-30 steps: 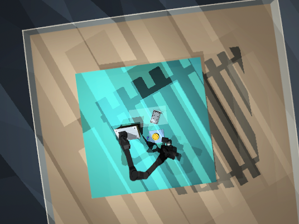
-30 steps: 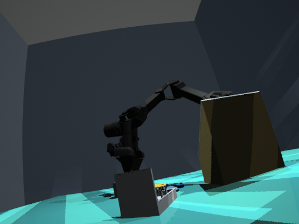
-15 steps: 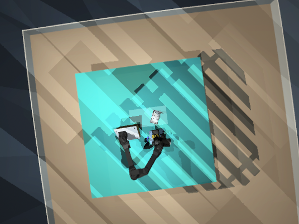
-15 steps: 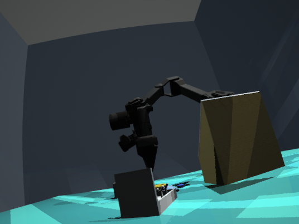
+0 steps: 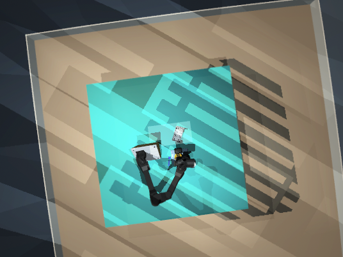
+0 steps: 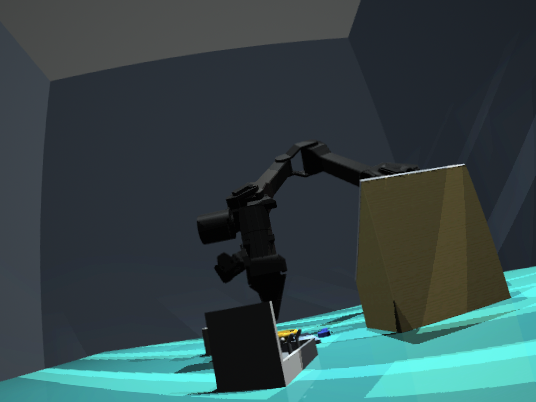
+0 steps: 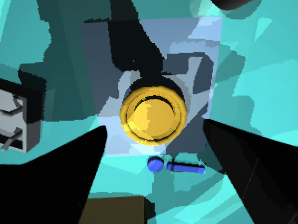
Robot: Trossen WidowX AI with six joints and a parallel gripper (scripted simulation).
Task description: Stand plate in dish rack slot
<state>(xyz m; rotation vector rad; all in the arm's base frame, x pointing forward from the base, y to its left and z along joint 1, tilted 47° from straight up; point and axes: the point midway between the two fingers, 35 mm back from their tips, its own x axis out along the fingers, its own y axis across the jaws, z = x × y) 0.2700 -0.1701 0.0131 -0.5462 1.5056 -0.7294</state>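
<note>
My gripper tip is now 3 cm above the yellow plate. From my gripper tip the other things lie so: dish rack (4 cm ahead, 19 cm to the left, 2 cm below); then blue utensil (9 cm behind, 1 cm to the right, 4 cm below).
</note>
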